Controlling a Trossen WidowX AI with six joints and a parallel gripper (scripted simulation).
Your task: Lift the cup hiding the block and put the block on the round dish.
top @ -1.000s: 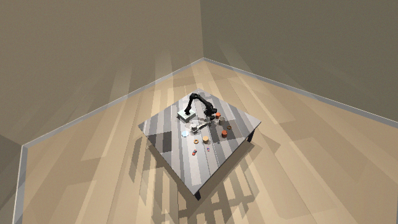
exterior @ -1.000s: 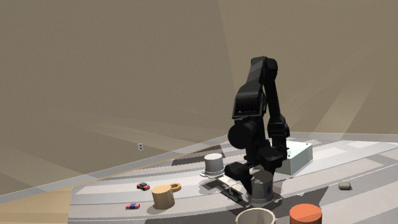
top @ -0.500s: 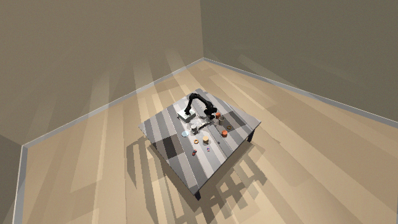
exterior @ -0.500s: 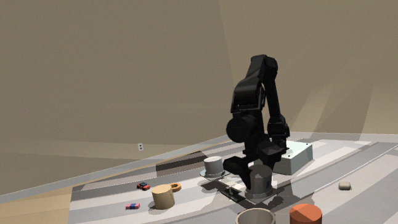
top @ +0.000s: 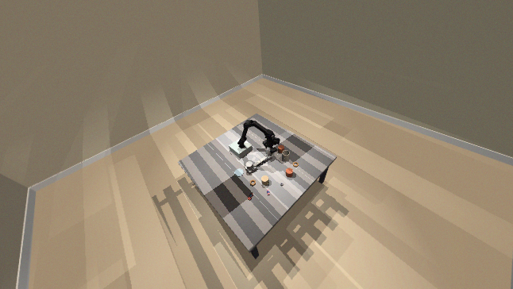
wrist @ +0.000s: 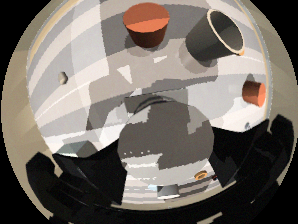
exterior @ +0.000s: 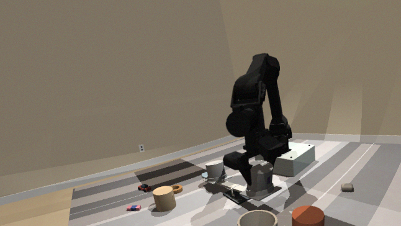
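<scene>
Now: gripper tip 20 mm above the small grey block. From my gripper tip the other things lie so: small balance 130 mm to the right, 80 mm below; grey mug 130 mm ahead, 120 mm to the left, 60 mm below; grey cup 20 mm to the left, 10 mm above.
</scene>
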